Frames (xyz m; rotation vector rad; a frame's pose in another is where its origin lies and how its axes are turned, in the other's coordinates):
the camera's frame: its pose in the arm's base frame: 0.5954 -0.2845 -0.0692 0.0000 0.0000 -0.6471
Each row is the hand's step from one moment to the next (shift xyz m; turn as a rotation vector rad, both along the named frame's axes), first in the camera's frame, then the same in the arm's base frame.
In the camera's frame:
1: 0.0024 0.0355 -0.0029 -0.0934 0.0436 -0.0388
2: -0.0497 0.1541 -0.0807 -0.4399 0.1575 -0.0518
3: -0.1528 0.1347 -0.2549 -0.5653 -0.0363 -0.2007
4: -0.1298 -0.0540 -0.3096 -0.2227 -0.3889 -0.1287
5: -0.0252 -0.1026 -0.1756 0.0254 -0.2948 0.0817
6: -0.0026 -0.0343 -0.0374 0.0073 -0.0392 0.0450
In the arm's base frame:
1: 0.0233 0.0269 -0.0029 -0.0482 0.0911 -0.0388
2: 0.0533 0.1529 -0.0807 -0.2560 0.3909 -0.0518
3: -0.0407 0.1996 -0.2549 -0.4729 0.3118 -0.2007
4: -0.1361 0.0352 -0.3096 -0.4121 -0.1760 -0.1287
5: -0.0820 -0.0667 -0.1756 -0.1575 -0.2505 0.0817
6: -0.0228 -0.0258 -0.0374 -0.0178 -0.0357 0.0450

